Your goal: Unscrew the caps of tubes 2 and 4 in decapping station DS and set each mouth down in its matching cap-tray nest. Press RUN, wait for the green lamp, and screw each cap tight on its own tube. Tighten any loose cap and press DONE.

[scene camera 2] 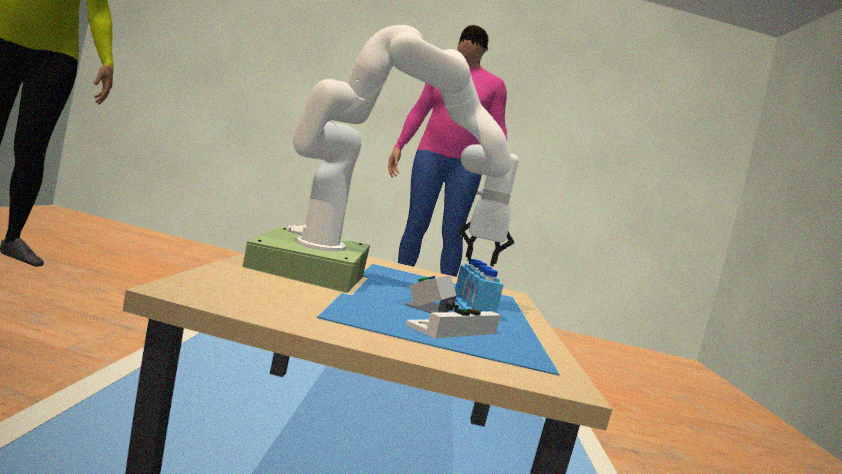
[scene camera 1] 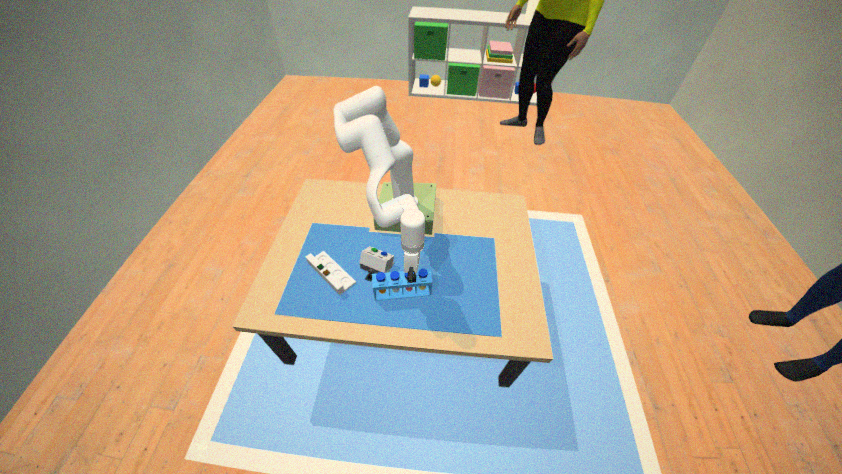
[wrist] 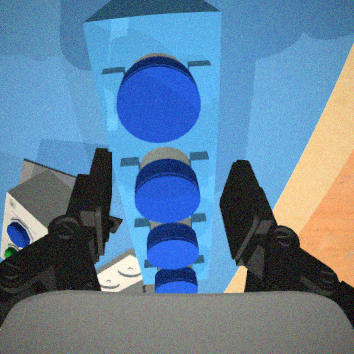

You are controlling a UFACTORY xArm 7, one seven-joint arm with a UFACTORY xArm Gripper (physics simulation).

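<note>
There's a grey lamp box that I can see. I see my gripper too, and it also shows in the wrist view.
</note>
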